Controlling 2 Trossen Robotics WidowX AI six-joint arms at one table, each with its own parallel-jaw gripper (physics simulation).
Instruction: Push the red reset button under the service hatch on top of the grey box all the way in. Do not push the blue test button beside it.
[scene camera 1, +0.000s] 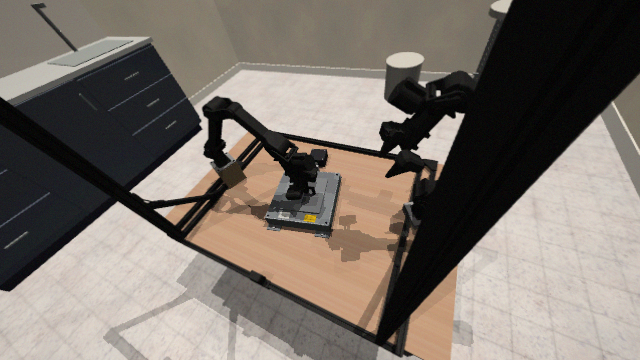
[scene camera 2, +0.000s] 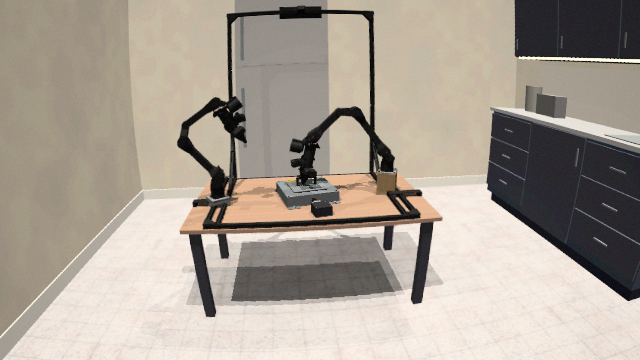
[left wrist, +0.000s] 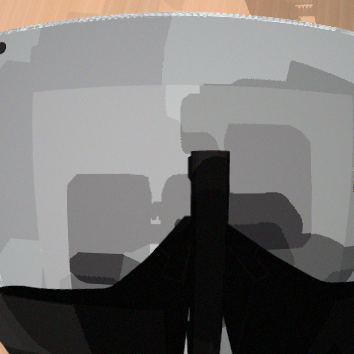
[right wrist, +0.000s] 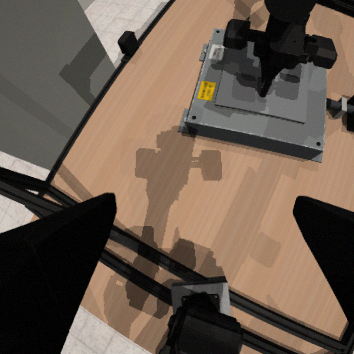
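Observation:
The grey box (scene camera 1: 293, 216) (scene camera 2: 301, 200) (left wrist: 246, 42) (right wrist: 246, 135) sits mid-table. Its flat service hatch (scene camera 1: 316, 204) (right wrist: 281, 105) (left wrist: 105, 133) lies on top. My left gripper (scene camera 1: 297, 194) (scene camera 2: 307, 180) (left wrist: 199, 223) (right wrist: 264, 81) points straight down onto the hatch and is shut on the hatch's black upright handle (left wrist: 209, 168). My right gripper (scene camera 1: 386, 164) (scene camera 2: 241, 137) (right wrist: 206, 203) is open and empty, held high near its own base, far from the box.
A small black unit (scene camera 1: 319, 156) (scene camera 2: 321, 208) sits beside the box. A yellow label (scene camera 1: 310, 218) (right wrist: 206, 90) marks the box top. Black frame rails (scene camera 1: 258, 276) edge the table. A tan block (scene camera 1: 232, 173) (scene camera 2: 386, 181) stands by the left arm's base.

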